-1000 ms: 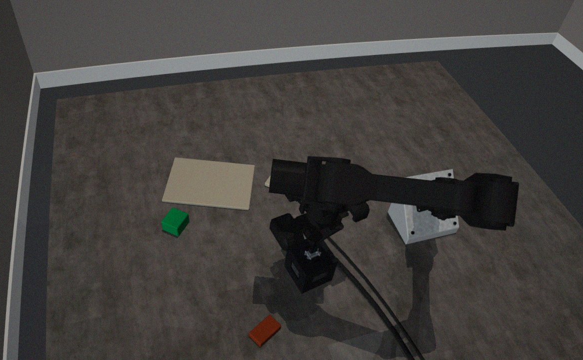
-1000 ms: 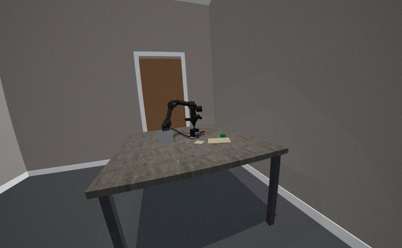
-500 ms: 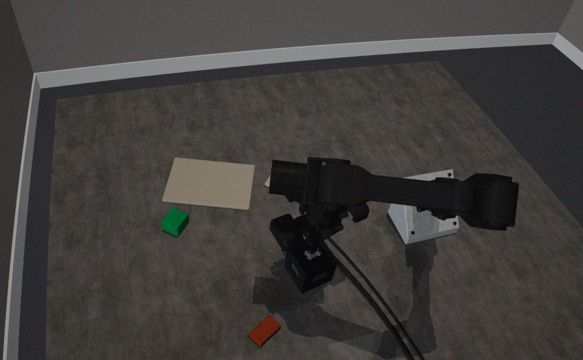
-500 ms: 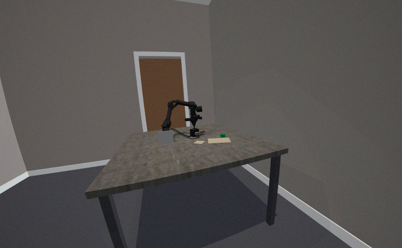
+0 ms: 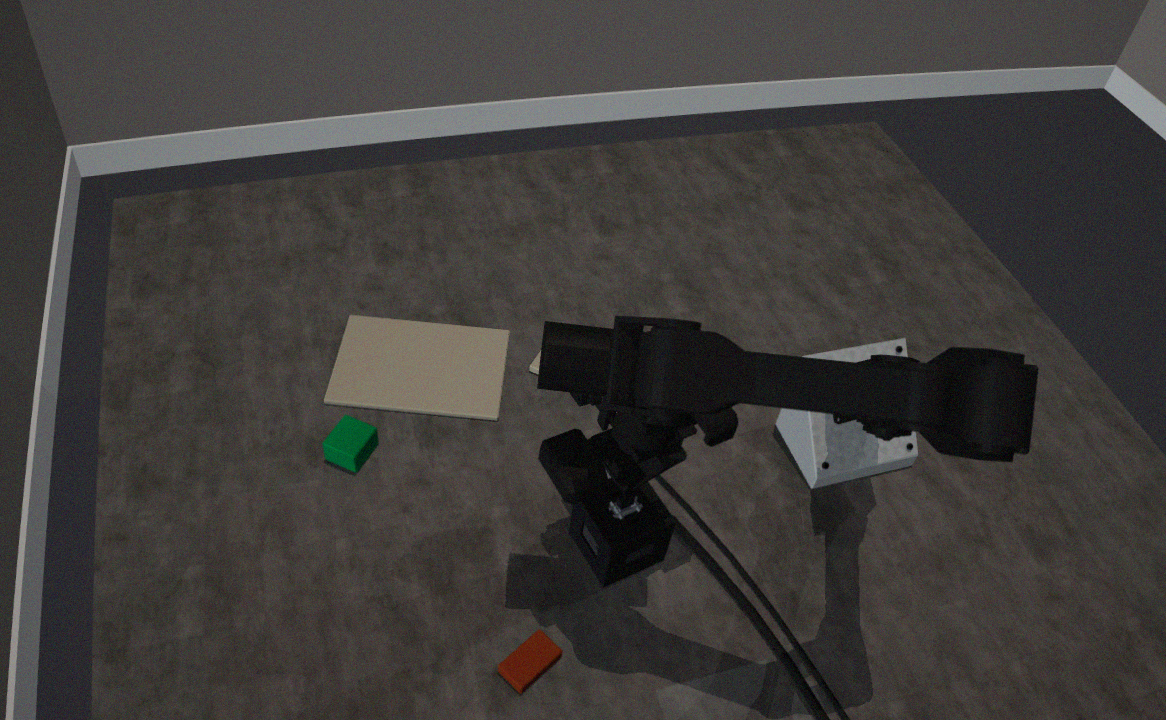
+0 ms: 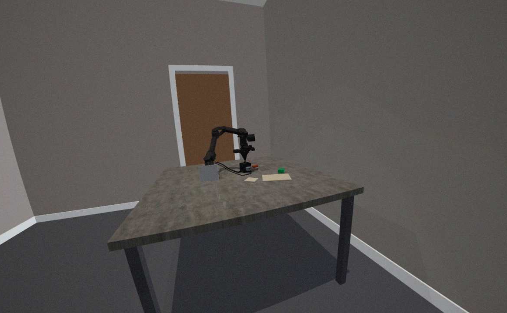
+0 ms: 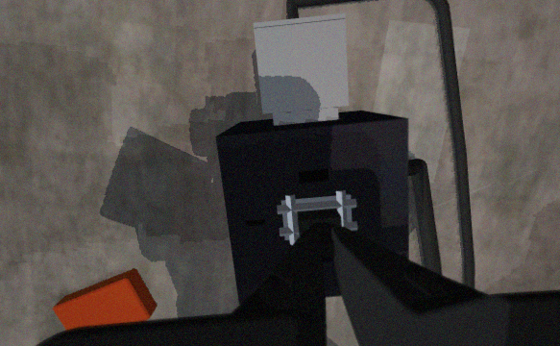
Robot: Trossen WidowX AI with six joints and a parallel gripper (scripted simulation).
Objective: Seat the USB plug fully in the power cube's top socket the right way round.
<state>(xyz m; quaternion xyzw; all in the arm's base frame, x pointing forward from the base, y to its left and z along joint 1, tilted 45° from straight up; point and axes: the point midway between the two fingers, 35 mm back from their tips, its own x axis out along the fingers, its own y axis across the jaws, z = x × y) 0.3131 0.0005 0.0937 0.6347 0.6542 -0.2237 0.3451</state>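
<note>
The USB plug lies 2 cm below my gripper tip. The rest, counted from my gripper tip: beige tile (26 cm to the right, 10 cm below, 4 cm behind); USB socket (4 cm below); orange block (13 cm ahead, 11 cm to the left, 10 cm below).
</note>
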